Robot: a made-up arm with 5 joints.
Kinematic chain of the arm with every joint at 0, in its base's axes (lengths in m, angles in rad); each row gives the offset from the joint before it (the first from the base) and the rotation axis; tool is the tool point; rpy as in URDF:
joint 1: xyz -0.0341 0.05 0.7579 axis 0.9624 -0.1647 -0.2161
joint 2: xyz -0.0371 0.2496 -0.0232 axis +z
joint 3: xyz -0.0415 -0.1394 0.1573 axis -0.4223 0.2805 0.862
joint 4: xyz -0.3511 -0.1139 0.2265 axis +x
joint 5: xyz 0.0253 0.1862 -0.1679 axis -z
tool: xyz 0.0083 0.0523 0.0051 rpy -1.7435 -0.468 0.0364
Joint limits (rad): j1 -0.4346..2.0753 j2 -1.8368..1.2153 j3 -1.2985..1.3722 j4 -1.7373..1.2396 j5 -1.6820..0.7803
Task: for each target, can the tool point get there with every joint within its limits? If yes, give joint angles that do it. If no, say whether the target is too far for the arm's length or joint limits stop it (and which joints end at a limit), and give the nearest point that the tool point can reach.
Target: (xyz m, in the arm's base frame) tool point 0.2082 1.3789 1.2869
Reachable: no: too far | nearest point -0.0095 0.8146 1.0797 | short by 0.639 m
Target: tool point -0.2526 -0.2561 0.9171
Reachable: yes | joints 0.4089 0.0271 1.0610 -0.9733 -1.0176
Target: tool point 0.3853 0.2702 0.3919
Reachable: no: joint limits stop it (at a limit: joint 1, joint 2, joint 4) | nearest point 0.0771 0.0345 0.4343 | short by 0.390 m
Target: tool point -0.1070 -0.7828 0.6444
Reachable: no: joint limits stop it (at a limit: joint 2, joint 3, joint 4, joint 5) | nearest point -0.2286 -0.5272 0.7078 | short by 0.290 m
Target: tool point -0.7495 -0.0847 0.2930
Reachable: no: joint limits stop it (at a limit: joint 1, joint 4, joint 5) | nearest point -0.5529 -0.0533 0.4951 | short by 0.284 m
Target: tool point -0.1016 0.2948 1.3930
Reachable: yes | joints 0.7668 -1.0389 -0.6131 0.4784 -1.1149
